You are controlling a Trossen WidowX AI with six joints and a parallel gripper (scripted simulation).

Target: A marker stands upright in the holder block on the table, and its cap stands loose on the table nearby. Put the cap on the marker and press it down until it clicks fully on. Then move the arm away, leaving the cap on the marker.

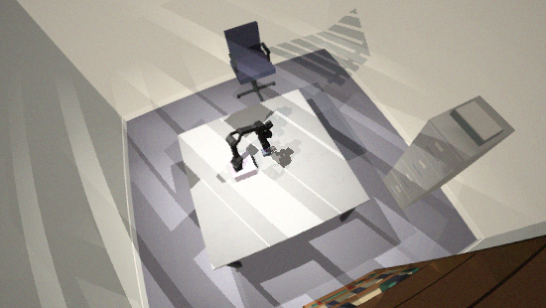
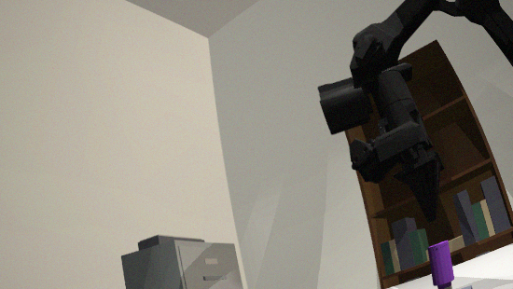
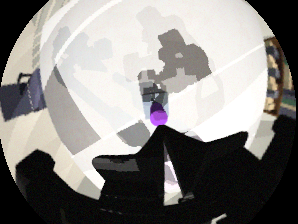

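Now: the marker cap 60 mm below my gripper tip.
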